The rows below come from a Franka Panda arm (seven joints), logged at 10 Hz.
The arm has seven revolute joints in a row. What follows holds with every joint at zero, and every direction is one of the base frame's. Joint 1 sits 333.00 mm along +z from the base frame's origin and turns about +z. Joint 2 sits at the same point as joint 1 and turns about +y. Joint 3 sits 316.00 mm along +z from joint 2 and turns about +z. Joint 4 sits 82.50 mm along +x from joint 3 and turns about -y. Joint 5 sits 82.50 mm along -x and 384.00 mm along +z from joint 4 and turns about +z. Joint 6 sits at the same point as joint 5 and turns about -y. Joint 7 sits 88.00 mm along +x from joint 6 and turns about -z. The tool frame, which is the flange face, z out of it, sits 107.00 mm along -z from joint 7; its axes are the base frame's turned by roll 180.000, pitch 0.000 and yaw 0.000 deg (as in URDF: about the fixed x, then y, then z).
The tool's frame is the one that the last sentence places.
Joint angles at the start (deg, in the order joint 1, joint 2, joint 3, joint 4, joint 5, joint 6, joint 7):
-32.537, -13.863, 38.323, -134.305, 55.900, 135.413, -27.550
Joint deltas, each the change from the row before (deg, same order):
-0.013, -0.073, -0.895, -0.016, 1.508, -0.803, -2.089
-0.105, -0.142, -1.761, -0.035, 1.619, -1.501, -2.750
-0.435, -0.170, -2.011, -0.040, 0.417, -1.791, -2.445
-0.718, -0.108, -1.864, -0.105, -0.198, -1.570, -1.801
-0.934, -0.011, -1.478, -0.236, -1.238, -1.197, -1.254
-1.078, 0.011, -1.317, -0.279, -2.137, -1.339, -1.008
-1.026, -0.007, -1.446, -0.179, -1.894, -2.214, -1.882
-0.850, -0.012, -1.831, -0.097, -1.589, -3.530, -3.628
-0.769, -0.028, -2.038, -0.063, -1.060, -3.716, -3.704
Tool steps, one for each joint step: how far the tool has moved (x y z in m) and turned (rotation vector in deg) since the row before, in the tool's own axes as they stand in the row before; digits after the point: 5 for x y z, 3 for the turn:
0.00103, 0.00493, -0.00374, 1.197, 0.412, -0.356
0.00197, 0.01030, -0.00807, 1.491, 0.579, -0.283
0.00209, 0.01382, -0.01096, 0.801, 0.334, -0.428
0.00129, 0.01560, -0.01153, 0.270, 0.282, -0.025
-0.00040, 0.01634, -0.01006, -0.567, -0.189, -0.099
-0.00213, 0.01678, -0.00926, -1.022, -0.850, -0.328
-0.00371, 0.01557, -0.00878, -0.261, -1.314, -1.006
-0.00626, 0.01439, -0.00856, 0.930, -1.905, -2.413
-0.00787, 0.01344, -0.00951, 1.552, -1.482, -2.112

